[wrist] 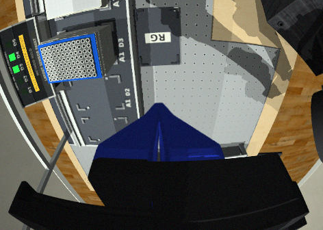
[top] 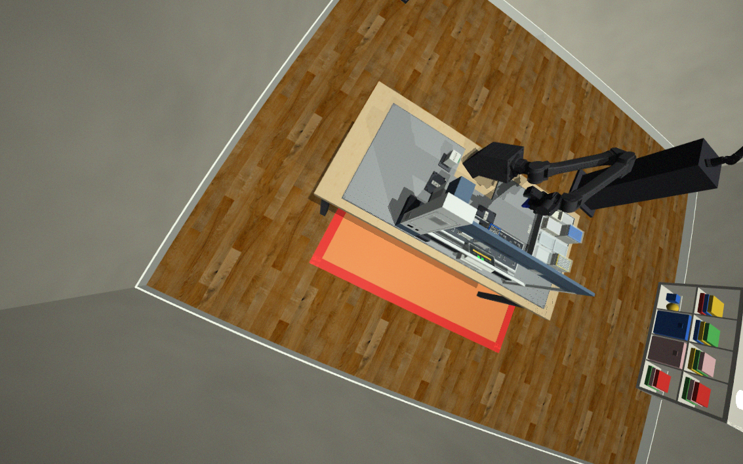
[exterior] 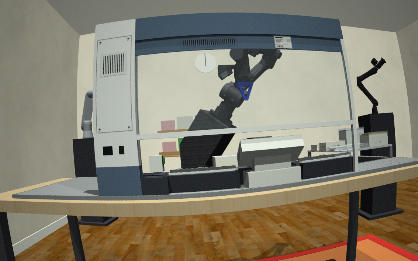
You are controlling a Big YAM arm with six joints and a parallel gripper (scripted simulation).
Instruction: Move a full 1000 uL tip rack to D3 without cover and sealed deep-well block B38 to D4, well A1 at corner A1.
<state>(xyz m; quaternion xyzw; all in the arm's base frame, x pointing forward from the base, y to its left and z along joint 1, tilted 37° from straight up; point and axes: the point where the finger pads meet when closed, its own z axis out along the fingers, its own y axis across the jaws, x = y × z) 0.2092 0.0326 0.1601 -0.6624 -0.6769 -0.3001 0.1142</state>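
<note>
My gripper is now 38 cm to the left of the green button, 23 cm above it and 13 cm past it. Round my hand: crossbar: 35 cm ahead, 14 cm below; clear front panel: 35 cm ahead, 1 cm above; blue tip rack: 19 cm below, 16 cm ahead, 2 cm to the left.
</note>
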